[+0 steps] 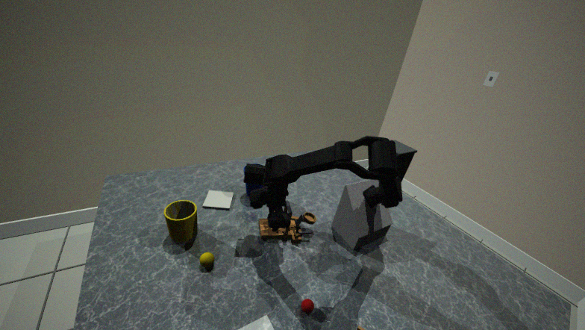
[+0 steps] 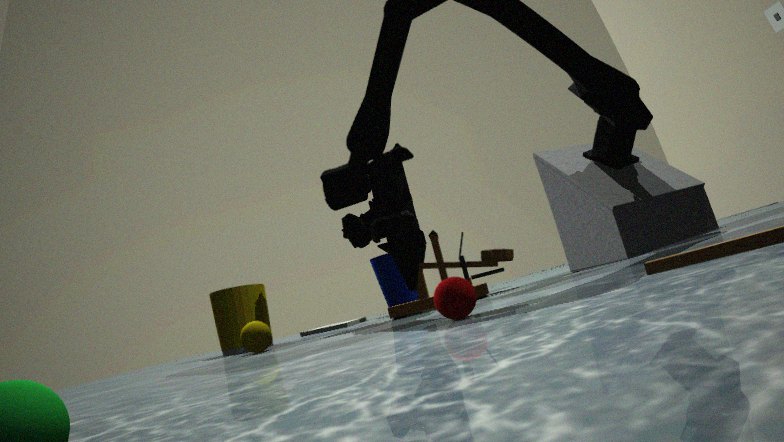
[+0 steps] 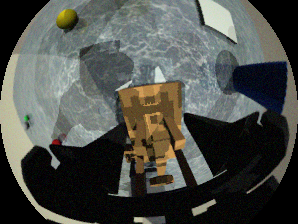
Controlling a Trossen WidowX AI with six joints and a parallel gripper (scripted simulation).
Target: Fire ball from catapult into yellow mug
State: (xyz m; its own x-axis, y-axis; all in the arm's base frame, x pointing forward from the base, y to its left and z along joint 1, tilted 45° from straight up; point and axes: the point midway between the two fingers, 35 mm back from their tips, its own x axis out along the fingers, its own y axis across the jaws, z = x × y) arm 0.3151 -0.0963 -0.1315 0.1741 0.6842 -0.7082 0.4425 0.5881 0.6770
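Now: the red ball 8 cm ahead of my gripper tip, 27 cm to the left of it and 2 cm below it. Also, from my gripper tip: yellow ball: 23 cm ahead, 2 cm to the left, 1 cm below; then wooden catapult: 6 cm behind, 5 cm to the left, 2 cm above; then blue cup: 5 cm behind, 21 cm to the right.
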